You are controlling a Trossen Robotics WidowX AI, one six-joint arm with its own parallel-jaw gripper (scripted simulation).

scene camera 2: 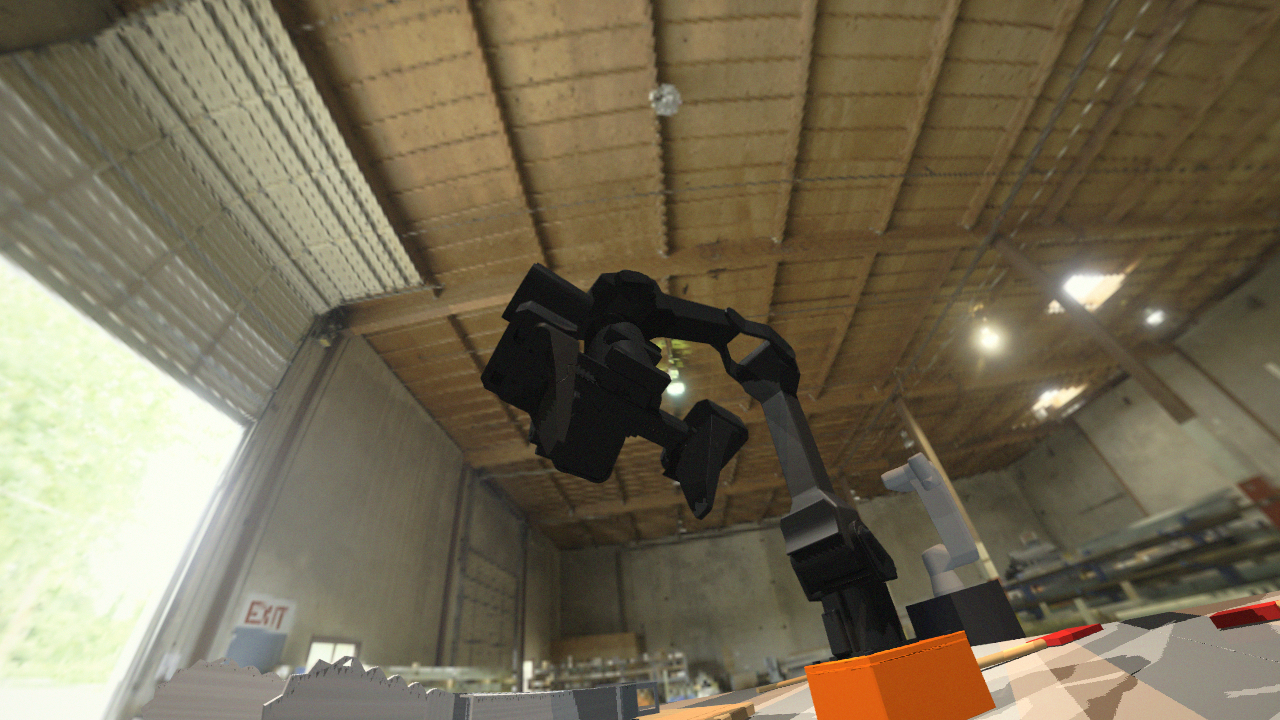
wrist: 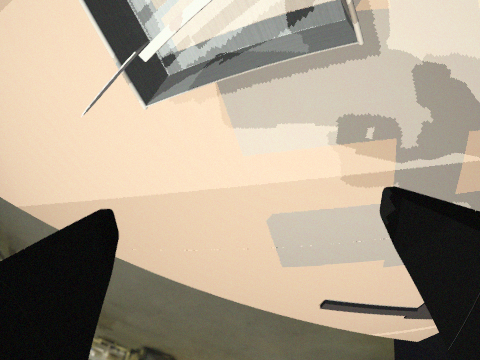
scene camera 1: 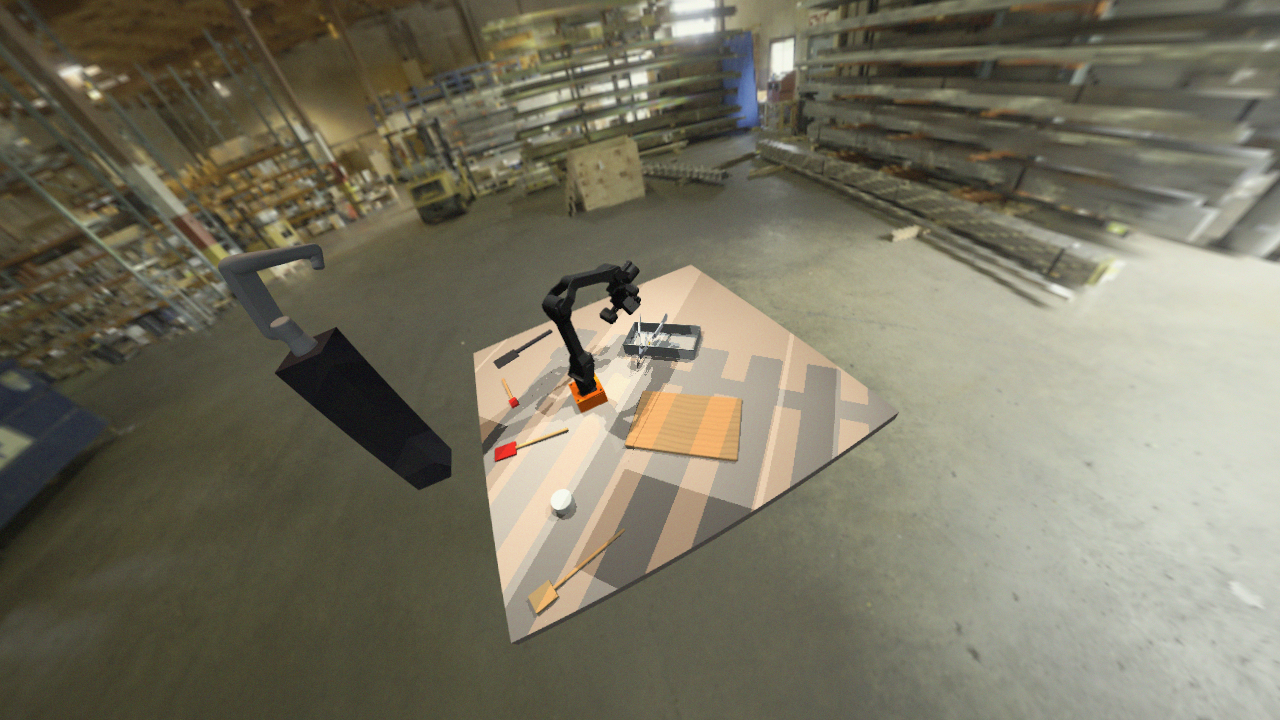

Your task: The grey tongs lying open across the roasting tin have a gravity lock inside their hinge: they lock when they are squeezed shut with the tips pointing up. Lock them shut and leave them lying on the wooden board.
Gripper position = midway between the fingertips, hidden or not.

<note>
My gripper [scene camera 2: 636, 486] is open, with nothing in its grasp. Also in view: a black spatula [wrist: 421, 312], a red spatula [scene camera 2: 1063, 636], a roasting tin [scene camera 1: 681, 341] and a wooden board [scene camera 1: 689, 425].
My gripper also shows in the wrist view [wrist: 252, 213] and in scene camera 1 [scene camera 1: 621, 314]. The roasting tin also shows in the wrist view [wrist: 210, 48]. Scene camera 2 misses the black spatula: it is out of frame. The wrist view misses the red spatula: it is out of frame.
</note>
